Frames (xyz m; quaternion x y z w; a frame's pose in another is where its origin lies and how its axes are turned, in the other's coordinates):
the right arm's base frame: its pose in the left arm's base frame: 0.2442 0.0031 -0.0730 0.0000 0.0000 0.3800 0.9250
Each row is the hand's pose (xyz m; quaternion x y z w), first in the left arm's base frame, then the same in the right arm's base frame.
Working: the left arm's base frame: its pose in the right arm's base frame: -0.1759 0.1695 0.0730 0.0000 0.0000 -0.3800 0.9250

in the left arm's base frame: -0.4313 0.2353 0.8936 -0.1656 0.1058 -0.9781 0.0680
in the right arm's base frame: -0.3172 0.6400 0.9666 0.1130 -0.1608 0.9306 0.3088
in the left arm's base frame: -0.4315 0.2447 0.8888 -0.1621 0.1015 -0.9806 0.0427
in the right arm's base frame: -0.3107 0.6468 0.9618 0.1114 -0.1555 0.9233 0.3331
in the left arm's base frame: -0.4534 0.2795 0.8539 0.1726 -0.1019 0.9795 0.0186
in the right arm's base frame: -0.3018 0.6870 0.9269 0.1209 -0.1598 0.8990 0.3894
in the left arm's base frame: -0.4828 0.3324 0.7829 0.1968 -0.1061 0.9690 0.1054
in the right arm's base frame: -0.2856 0.7453 0.8559 0.1417 -0.1729 0.8562 0.4657
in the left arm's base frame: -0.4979 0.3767 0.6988 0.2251 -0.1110 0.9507 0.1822
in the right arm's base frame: -0.2652 0.7874 0.7718 0.1660 -0.1882 0.8101 0.5298
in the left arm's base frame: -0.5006 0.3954 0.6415 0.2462 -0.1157 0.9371 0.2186
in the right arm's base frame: -0.2539 0.8026 0.7145 0.1838 -0.2006 0.7838 0.5583
